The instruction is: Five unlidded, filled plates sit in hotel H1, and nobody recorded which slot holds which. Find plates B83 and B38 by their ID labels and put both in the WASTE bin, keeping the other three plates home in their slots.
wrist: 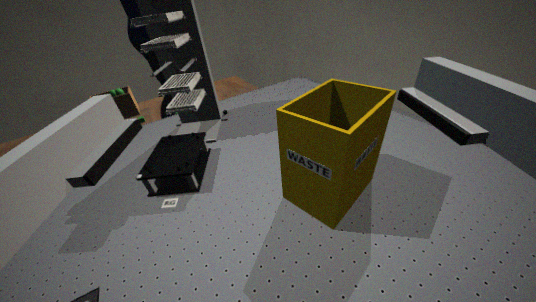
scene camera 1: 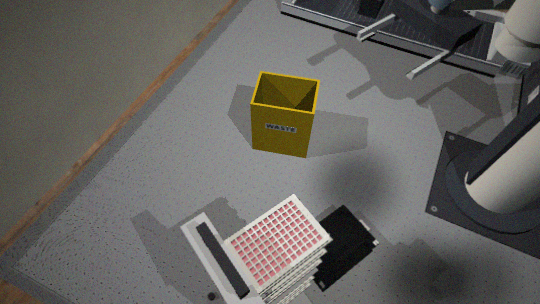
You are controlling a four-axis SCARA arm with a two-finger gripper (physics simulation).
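Seen in the pictures: gripper, between the fingertips: (wrist: 267, 93) (scene camera 1: 383, 55); arm's base, origin of its link: (scene camera 1: 490, 191).
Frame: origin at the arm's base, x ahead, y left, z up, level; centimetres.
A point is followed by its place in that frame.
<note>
The yellow WASTE bin (scene camera 1: 282, 127) {x 56.8, y 15.4, z 14.0 cm} (wrist: 320, 165) {x 51.6, y 5.5, z 14.5 cm} stands upright; no plate shows in the visible part of its inside. Hotel H1 (scene camera 1: 207, 232) {x 48.5, y 57.4, z 48.1 cm} (wrist: 206, 65) {x 51.0, y 54.6, z 20.3 cm} holds white plates in a stack. Its top plate (scene camera 1: 280, 242) {x 41.5, y 52.0, z 39.7 cm} shows pink wells in scene camera 1. In the wrist view, an upper plate (wrist: 166, 43) {x 41.0, y 45.5, z 29.1 cm} and two lower plates (wrist: 180, 82) {x 41.7, y 50.1, z 18.7 cm} (wrist: 186, 101) {x 41.5, y 49.4, z 13.4 cm} show, with a pair of bare rails (wrist: 161, 69) {x 38.4, y 52.0, z 22.6 cm} between them. No ID label is readable. My gripper (scene camera 1: 385, 56) {x 39.8, y -2.2, z 31.2 cm} (wrist: 267, 93) {x 39.8, y -2.2, z 31.2 cm} is open and empty, above the table beyond the bin from the hotel.
A low black stand (scene camera 1: 345, 247) {x 31.0, y 35.8, z 7.3 cm} (wrist: 175, 157) {x 33.2, y 33.4, z 7.3 cm} is beside the hotel, with an RG tag (wrist: 170, 202) {x 28.6, y 26.4, z 1.3 cm} on the table. A dark ribbed deck with a metal rim (scene camera 1: 320, 17) {x 68.6, y -45.0, z 4.8 cm} lies at the back. The arm's base plate (scene camera 1: 437, 200) {x 12.7, y 10.1, z 1.3 cm} is at the right. A brown box (wrist: 131, 103) stands beyond the table.
</note>
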